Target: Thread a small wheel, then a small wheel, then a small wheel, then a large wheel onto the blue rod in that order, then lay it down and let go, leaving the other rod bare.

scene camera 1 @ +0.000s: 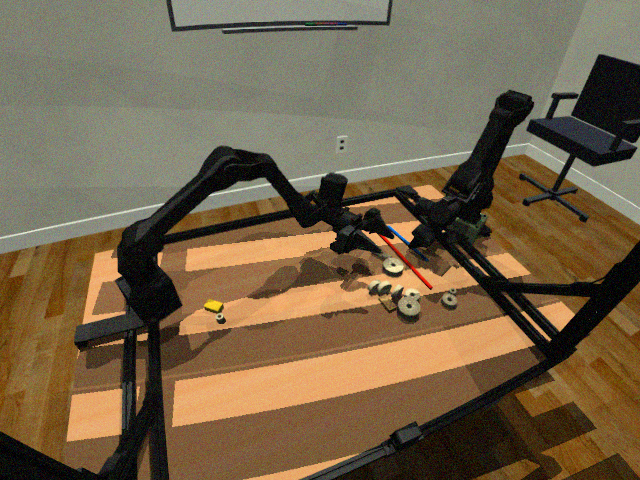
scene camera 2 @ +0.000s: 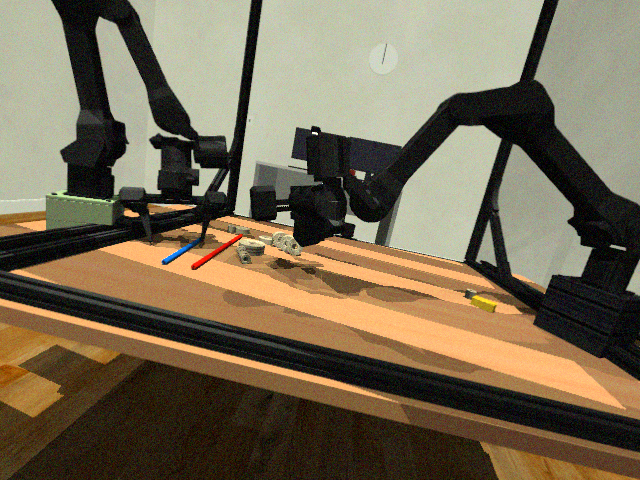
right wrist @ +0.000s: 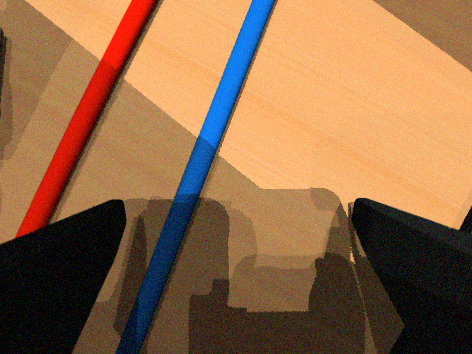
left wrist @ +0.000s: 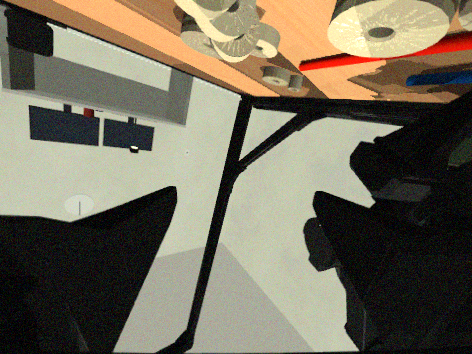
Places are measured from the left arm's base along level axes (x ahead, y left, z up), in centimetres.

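Pixels of known places: left gripper, fingertip midpoint: point(scene camera 1: 387, 244) point(scene camera 2: 284, 198) point(left wrist: 246, 195); right gripper, fingertip midpoint: point(scene camera 1: 415, 241) point(scene camera 2: 177, 241) point(right wrist: 240, 210); left arm's base at its link origin: point(scene camera 1: 142, 279) point(scene camera 2: 600, 286); right arm's base at its link origin: point(scene camera 1: 469, 216) point(scene camera 2: 89, 195).
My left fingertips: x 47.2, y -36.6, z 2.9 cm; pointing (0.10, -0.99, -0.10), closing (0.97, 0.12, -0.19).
For each thing: its middle in the pictures, then the offset to it from my left fingertips.
- blue rod at the middle of its body: point(right wrist: 199, 163) point(scene camera 2: 186, 248) point(scene camera 1: 407, 242) dx +18.2, dy +1.8, dz -12.4 cm
- red rod at the middle of its body: point(right wrist: 43, 204) point(scene camera 2: 222, 248) point(scene camera 1: 401, 256) dx +11.5, dy -0.3, dz -12.4 cm
- yellow block at the middle of its body: point(scene camera 2: 483, 303) point(scene camera 1: 213, 306) dx -36.9, dy +24.9, dz -12.1 cm
- small grey wheel at the middle of its body: point(scene camera 2: 470, 294) point(scene camera 1: 220, 318) dx -38.0, dy +20.7, dz -11.9 cm
The blue rod point(scene camera 1: 400, 237) point(scene camera 2: 180, 251) point(left wrist: 440, 79) point(right wrist: 232, 85) lies on the table with no wheel on its visible length. Pale wheels lie in a group: a thick one point(scene camera 1: 398, 270) point(left wrist: 350, 30) beside the red rod point(scene camera 1: 413, 268) point(scene camera 2: 217, 252) point(right wrist: 85, 117), several smaller ones, and a wide one point(scene camera 1: 403, 310). My left gripper point(scene camera 1: 390, 245) point(left wrist: 246, 195) is open and empty, above the table near the wheels. My right gripper point(scene camera 2: 176, 240) point(right wrist: 240, 210) is open and empty, low over the blue rod, which passes between its fingers in the right wrist view.
Another wheel point(scene camera 1: 445, 303) with a tiny one point(scene camera 1: 452, 290) lies beyond the red rod's end. A yellow block point(scene camera 1: 212, 305) point(scene camera 2: 483, 303) and a small grey wheel point(scene camera 1: 220, 320) point(scene camera 2: 469, 293) lie near the left arm's base. A green box point(scene camera 2: 77, 209) and black rails stand by the right arm.
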